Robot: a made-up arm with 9 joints. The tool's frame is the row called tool. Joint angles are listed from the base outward. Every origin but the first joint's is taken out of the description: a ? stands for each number. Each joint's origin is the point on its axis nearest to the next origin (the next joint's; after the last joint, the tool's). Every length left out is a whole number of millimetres.
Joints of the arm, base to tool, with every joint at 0 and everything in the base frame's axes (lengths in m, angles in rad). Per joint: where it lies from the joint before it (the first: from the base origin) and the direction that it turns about. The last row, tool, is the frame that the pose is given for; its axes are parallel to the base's.
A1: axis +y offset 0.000 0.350 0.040
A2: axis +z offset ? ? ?
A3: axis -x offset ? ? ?
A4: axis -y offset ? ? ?
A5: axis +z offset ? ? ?
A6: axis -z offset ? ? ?
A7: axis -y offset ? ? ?
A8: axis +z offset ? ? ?
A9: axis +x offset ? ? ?
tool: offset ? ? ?
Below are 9 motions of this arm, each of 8 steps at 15 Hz.
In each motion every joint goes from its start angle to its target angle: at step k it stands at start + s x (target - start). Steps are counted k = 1, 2, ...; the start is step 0. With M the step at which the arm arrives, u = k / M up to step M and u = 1 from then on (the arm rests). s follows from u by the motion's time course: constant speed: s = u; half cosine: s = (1 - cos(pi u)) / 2; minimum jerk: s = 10 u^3 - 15 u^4 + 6 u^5.
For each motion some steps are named. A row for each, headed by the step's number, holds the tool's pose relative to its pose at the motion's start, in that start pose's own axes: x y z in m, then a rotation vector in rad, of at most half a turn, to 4 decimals.
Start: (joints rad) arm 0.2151 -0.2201 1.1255 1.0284 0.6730 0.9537 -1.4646 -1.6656 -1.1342
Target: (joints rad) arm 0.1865 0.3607 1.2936 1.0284 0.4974 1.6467 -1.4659 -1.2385 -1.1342
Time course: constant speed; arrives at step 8
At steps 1, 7, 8:
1: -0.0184 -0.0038 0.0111 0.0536 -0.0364 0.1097
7: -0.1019 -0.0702 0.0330 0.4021 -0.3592 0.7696
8: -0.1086 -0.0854 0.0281 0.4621 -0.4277 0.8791

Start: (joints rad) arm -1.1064 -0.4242 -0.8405 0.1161 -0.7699 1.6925 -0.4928 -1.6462 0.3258
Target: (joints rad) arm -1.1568 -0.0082 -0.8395 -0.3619 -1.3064 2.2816 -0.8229 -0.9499 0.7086
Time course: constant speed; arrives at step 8
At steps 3, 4, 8:
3: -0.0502 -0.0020 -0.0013 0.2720 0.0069 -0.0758
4: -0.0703 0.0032 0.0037 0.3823 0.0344 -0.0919
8: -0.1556 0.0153 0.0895 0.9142 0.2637 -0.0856

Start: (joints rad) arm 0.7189 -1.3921 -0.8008 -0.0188 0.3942 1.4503 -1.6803 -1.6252 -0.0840
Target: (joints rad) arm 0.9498 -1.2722 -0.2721 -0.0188 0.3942 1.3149 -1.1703 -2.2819 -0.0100
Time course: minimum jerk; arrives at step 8
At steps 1, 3, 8:
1: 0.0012 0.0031 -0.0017 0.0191 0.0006 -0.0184
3: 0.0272 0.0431 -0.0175 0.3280 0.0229 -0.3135
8: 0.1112 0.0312 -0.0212 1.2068 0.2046 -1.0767

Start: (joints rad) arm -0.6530 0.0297 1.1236 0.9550 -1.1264 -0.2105 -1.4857 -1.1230 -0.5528
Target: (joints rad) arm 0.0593 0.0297 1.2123 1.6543 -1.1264 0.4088 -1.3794 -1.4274 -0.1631
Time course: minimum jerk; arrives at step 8
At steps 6, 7, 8:
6: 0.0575 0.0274 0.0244 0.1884 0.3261 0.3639
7: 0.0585 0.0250 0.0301 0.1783 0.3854 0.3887
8: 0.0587 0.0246 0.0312 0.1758 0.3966 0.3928

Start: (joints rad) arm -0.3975 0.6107 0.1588 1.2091 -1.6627 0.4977 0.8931 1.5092 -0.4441
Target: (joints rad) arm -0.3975 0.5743 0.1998 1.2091 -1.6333 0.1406 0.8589 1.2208 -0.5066
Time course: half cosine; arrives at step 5
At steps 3, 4, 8:
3: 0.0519 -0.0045 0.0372 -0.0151 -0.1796 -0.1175
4: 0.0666 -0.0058 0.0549 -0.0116 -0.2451 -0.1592
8: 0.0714 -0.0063 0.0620 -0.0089 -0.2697 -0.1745

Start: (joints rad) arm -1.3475 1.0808 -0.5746 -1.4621 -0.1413 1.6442 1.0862 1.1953 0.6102
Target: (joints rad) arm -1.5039 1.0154 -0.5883 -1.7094 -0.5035 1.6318 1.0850 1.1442 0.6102
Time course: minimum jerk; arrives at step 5
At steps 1, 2, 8:
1: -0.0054 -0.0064 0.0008 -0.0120 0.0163 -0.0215
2: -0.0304 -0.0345 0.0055 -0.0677 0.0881 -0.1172
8: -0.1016 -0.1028 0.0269 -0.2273 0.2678 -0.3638

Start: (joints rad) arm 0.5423 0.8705 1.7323 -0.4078 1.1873 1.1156 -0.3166 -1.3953 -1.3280
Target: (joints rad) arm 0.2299 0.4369 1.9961 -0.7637 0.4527 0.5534 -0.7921 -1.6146 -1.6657
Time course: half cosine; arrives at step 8
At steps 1, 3, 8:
1: -0.0096 -0.0162 0.0016 -0.0634 0.0300 -0.0051
3: -0.0829 -0.1279 0.0506 -0.5114 0.2512 -0.0299
8: -0.2050 -0.2464 0.4234 -1.6297 0.8643 0.0135

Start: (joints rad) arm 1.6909 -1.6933 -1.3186 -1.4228 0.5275 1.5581 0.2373 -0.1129 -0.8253
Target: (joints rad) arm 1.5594 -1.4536 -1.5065 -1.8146 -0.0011 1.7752 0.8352 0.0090 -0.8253
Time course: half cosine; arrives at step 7
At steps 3, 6, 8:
3: 0.1010 0.0800 0.0325 -0.2567 -0.0933 -0.1413
6: 0.2321 0.1613 0.0873 -0.6860 -0.4065 -0.3325
8: 0.2423 0.1667 0.0952 -0.7248 -0.4436 -0.3482

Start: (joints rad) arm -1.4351 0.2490 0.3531 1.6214 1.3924 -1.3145 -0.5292 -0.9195 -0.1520
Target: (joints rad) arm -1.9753 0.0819 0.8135 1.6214 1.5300 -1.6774 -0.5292 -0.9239 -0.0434
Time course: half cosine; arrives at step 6
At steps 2, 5, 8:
2: -0.0487 -0.1622 -0.0603 -0.1376 -0.0410 0.2529
5: -0.0374 -0.6221 -0.0482 -0.3815 -0.0302 0.9971
8: -0.0249 -0.6623 -0.0363 -0.3937 -0.0200 1.0723

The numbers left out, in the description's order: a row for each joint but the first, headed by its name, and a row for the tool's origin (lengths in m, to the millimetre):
A2: -0.080 0.000 -0.090
A3: 0.340 0.110 0.000
A4: 0.000 -0.330 -0.020
A5: -0.060 0.000 0.340
A6: -0.180 -0.040 0.000
A7: 0.000 0.110 0.000
A8: -0.110 0.000 -0.110
A9: -0.010 0.230 0.000
tool: 0.000 0.000 -0.260

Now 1 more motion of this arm.
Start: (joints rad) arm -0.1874 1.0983 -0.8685 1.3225 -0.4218 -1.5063 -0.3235 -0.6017 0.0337
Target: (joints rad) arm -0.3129 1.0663 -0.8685 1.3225 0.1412 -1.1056 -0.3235 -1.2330 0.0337
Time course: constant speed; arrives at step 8
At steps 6, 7, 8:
6: 0.0808 -0.1701 -0.0559 -0.0596 -0.1007 -0.2876
7: 0.0994 -0.2014 -0.0615 -0.0657 -0.1203 -0.3354
8: 0.1193 -0.2332 -0.0659 -0.0706 -0.1404 -0.3831

